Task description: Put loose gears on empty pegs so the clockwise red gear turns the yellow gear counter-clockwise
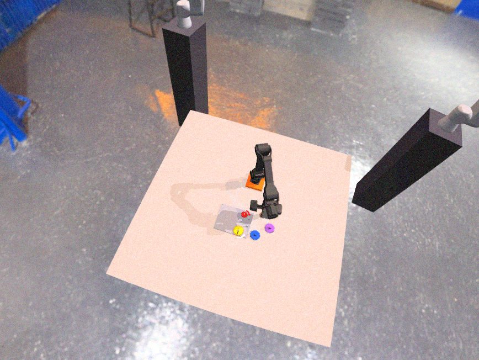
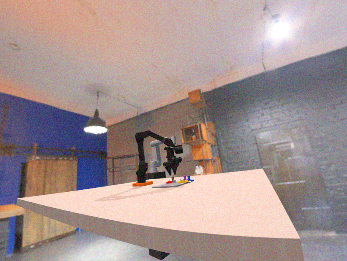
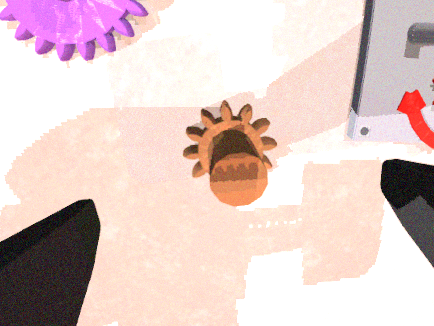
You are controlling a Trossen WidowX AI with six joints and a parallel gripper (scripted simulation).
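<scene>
My gripper tip is 40 mm above the brown gear. The rest, counted from my gripper tip: blue gear 140 mm ahead, 40 mm below, 10 mm to the left; red gear 100 mm to the right, 50 mm ahead, 40 mm below; purple gear 70 mm to the left, 60 mm ahead, 40 mm below.
</scene>
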